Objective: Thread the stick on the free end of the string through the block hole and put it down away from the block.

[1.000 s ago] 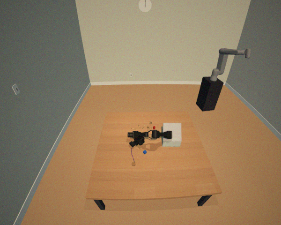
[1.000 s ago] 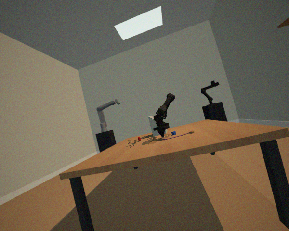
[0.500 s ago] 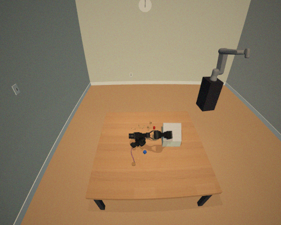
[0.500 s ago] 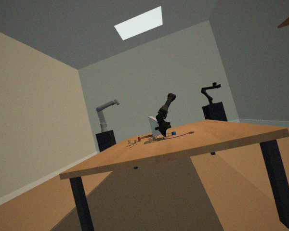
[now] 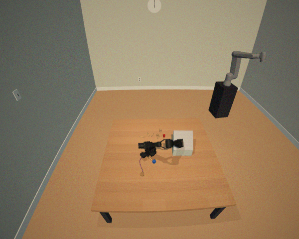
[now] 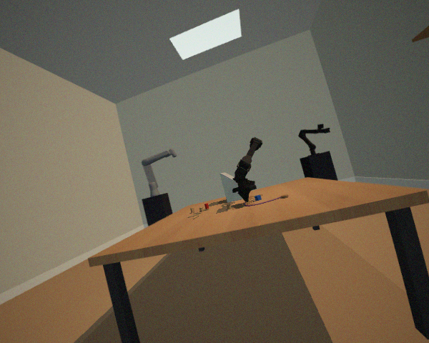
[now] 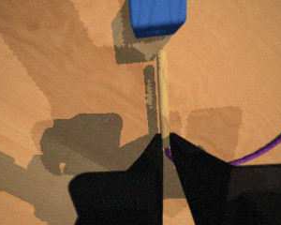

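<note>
The blue block is 80 mm to the left of my gripper tip and 50 mm behind it. The rest, counted from my gripper tip: wooden cylinder: 120 mm to the right, 10 mm ahead; thin wooden stick: 10 mm to the left, 10 mm behind; round wooden button: 210 mm to the left, 90 mm ahead, 10 mm below.
</note>
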